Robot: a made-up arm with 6 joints. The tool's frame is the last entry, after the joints.
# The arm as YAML. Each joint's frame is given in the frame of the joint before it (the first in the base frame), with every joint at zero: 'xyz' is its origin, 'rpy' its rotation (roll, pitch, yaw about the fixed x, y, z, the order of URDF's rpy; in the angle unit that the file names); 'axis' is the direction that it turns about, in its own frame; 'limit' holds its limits. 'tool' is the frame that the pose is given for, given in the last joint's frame.
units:
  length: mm
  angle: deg
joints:
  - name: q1
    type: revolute
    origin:
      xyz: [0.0, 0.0, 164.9]
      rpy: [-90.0, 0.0, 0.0]
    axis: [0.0, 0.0, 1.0]
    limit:
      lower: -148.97
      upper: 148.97
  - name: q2
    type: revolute
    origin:
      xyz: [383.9, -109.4, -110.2]
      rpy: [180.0, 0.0, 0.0]
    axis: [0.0, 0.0, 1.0]
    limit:
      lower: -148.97
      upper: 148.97
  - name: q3
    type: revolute
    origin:
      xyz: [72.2, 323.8, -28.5]
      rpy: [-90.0, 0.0, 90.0]
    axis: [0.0, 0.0, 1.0]
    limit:
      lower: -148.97
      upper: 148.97
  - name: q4
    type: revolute
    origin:
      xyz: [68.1, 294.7, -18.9]
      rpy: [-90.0, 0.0, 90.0]
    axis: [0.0, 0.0, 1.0]
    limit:
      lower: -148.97
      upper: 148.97
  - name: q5
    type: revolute
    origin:
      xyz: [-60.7, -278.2, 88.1]
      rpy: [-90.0, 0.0, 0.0]
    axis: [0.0, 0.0, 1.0]
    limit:
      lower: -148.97
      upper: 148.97
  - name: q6
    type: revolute
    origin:
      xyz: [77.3, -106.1, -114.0]
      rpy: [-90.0, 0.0, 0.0]
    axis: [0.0, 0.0, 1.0]
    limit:
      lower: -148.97
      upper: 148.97
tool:
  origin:
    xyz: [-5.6, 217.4, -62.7]
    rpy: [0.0, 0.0, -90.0]
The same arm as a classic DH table. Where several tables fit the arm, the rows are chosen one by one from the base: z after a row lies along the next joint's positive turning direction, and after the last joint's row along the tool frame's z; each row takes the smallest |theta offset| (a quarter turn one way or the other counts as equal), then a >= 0, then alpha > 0; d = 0 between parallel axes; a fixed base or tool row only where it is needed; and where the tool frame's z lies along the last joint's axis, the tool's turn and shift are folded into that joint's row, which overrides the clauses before.
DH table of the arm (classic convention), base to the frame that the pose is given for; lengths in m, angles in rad. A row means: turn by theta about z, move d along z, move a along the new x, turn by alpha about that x. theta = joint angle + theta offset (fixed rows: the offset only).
base (fixed): a 0  alpha -1.5708  d 0.1649  theta0 0
q1: a 0.3992  alpha 3.1416  d 0  theta0 -0.2776
q2: a 0.3238  alpha -1.5708  d 0.0817  theta0 1.2932
q3: a 0.2947  alpha -1.5708  d -0.0911  theta0 1.5708
q4: a -0.0607  alpha -1.5708  d 0.02  theta0 0
q5: a 0.0773  alpha -1.5708  d -0.3922  theta0 0
q6: a -0.2175  alpha 0  d 0  theta0 -1.545
tool (fixed): a 0  alpha 0  d -0.1688  theta0 -0.0258
Joint limits (rad, base to tool): -2.6..2.6 -2.6..2.6 -2.6..2.6 -2.6..2.6 -2.6..2.6 -2.6..2.6

